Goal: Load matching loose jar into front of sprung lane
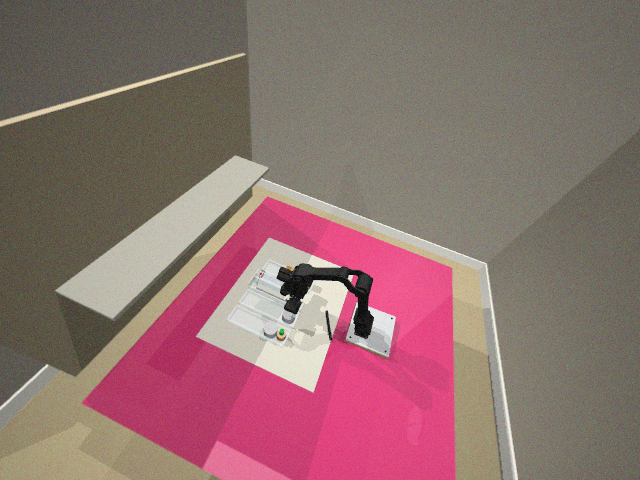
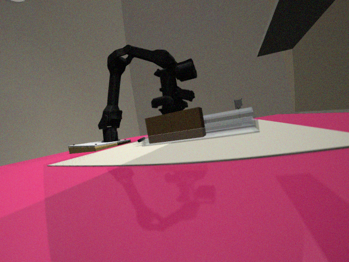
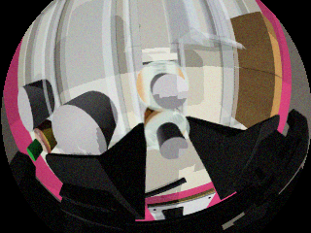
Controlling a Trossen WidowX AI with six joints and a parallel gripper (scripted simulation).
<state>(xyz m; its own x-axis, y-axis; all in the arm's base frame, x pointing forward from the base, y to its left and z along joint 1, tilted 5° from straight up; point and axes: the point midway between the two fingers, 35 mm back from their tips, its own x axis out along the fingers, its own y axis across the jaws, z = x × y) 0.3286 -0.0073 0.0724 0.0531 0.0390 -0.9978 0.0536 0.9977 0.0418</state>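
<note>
My gripper tip is 14 cm short of the lane rack, 3 cm to the left of it and 1 cm above it. The rest, counted from my gripper tip: black stick 18 cm behind, 3 cm to the left, 3 cm below.
</note>
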